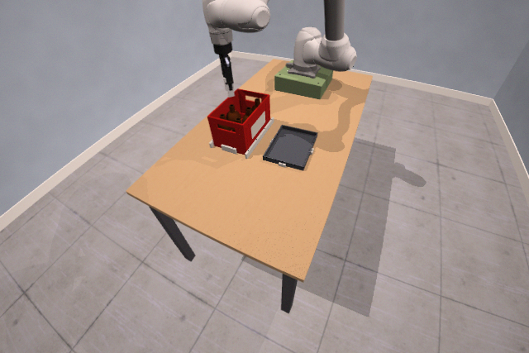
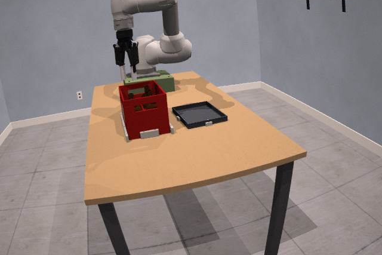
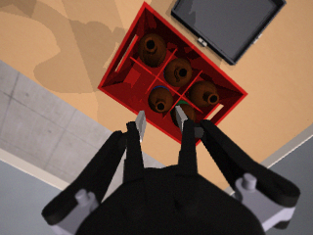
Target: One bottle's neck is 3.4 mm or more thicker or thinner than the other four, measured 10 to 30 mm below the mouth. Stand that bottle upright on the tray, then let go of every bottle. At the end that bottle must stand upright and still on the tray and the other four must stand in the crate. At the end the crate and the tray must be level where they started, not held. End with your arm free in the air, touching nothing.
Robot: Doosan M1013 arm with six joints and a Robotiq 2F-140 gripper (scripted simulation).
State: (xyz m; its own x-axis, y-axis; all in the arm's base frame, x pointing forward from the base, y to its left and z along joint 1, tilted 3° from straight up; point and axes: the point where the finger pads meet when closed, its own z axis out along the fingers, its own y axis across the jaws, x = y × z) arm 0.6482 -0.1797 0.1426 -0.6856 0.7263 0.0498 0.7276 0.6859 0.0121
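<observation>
Right now the red crate is 5 cm to the left of my hand and 18 cm below it. The rest, counted from my hand: dark grey tray (1 cm ahead, 31 cm to the left, 25 cm below); glass bottle (9 cm ahead, 17 cm below).
</observation>
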